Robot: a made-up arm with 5 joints.
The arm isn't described. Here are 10 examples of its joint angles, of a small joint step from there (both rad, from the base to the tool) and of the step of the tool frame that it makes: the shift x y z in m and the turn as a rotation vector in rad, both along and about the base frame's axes.
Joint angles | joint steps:
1: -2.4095 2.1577 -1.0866 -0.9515 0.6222 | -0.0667 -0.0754 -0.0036 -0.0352 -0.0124
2: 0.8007 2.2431 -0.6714 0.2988 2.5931 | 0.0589 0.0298 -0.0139 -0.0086 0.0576
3: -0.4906 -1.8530 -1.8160 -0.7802 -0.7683 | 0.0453 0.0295 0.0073 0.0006 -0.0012
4: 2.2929 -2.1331 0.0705 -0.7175 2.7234 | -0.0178 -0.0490 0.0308 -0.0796 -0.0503
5: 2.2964 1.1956 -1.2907 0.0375 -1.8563 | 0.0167 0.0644 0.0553 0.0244 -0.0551
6: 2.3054 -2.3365 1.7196 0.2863 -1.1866 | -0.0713 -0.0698 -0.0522 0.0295 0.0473
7: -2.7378 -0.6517 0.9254 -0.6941 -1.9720 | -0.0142 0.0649 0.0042 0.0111 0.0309
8: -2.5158 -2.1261 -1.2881 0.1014 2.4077 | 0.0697 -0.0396 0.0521 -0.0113 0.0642
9: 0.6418 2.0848 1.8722 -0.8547 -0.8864 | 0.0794 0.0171 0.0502 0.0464 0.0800
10: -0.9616 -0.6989 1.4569 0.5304 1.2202 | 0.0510 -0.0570 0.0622 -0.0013 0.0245
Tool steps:
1: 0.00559 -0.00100 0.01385 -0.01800 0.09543 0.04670
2: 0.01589 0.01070 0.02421 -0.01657 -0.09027 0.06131
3: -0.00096 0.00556 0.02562 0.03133 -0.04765 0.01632
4: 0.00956 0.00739 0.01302 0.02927 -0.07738 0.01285
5: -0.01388 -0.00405 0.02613 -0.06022 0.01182 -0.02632
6: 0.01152 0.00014 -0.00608 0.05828 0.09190 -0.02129
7: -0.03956 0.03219 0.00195 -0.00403 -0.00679 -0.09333
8: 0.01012 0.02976 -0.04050 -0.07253 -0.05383 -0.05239
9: -0.01154 -0.04969 -0.02139 -0.05955 -0.03445 0.09563
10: 0.00981 -0.01455 0.01093 0.01526 0.00000 -0.01458
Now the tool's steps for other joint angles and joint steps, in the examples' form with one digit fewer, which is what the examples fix.
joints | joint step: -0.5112 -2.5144 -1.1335 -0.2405 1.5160 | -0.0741 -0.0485 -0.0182 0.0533 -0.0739
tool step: -0.0250 -0.0580 0.0146 -0.1394 0.0410 -0.0205
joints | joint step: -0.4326 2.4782 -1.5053 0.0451 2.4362 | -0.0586 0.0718 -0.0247 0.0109 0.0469
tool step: 0.0107 -0.0047 -0.0216 0.0546 0.0243 0.0312
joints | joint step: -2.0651 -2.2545 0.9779 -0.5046 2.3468 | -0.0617 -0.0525 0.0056 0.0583 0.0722
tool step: -0.0125 0.0058 -0.0342 0.0395 0.1063 -0.0073
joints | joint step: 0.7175 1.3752 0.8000 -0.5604 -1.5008 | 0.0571 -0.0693 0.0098 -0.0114 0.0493
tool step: -0.0073 -0.0065 0.0126 0.0129 -0.0371 -0.0144
